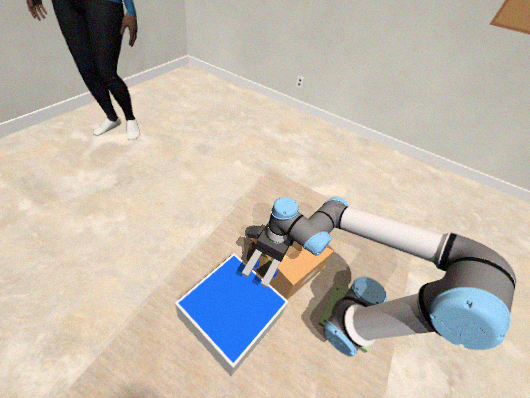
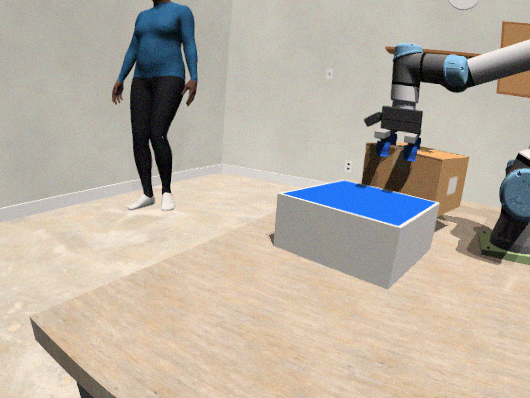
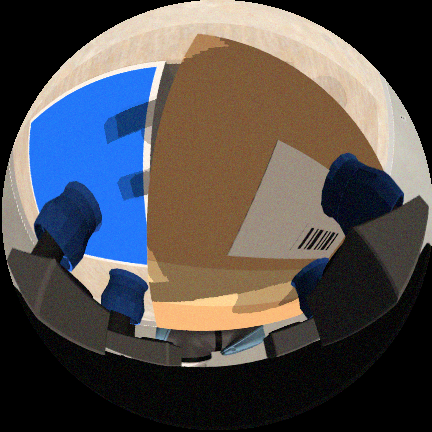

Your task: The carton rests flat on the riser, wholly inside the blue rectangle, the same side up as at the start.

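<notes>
The brown carton (image 1: 303, 268) (image 2: 421, 174) (image 3: 225, 160) hangs beside the far edge of the white riser (image 1: 200, 332) (image 2: 342, 241). Its top is higher than the riser's top. It carries a grey label with a barcode (image 3: 282, 209). The blue rectangle (image 1: 232, 308) (image 2: 366, 201) (image 3: 80, 137) on the riser is bare. My suction gripper (image 1: 261, 270) (image 2: 397, 149) (image 3: 215, 247) sits at the carton's edge nearest the riser. Two cups press on the carton's top and hold it. The other two cups hang over the blue rectangle's edge. The carton's underside is hidden.
A person (image 1: 105, 59) (image 2: 158, 99) in a blue top stands on the floor far to the left. The arm's base (image 1: 342, 328) stands right of the riser. A wooden shelf (image 2: 429, 50) is on the wall behind the arm.
</notes>
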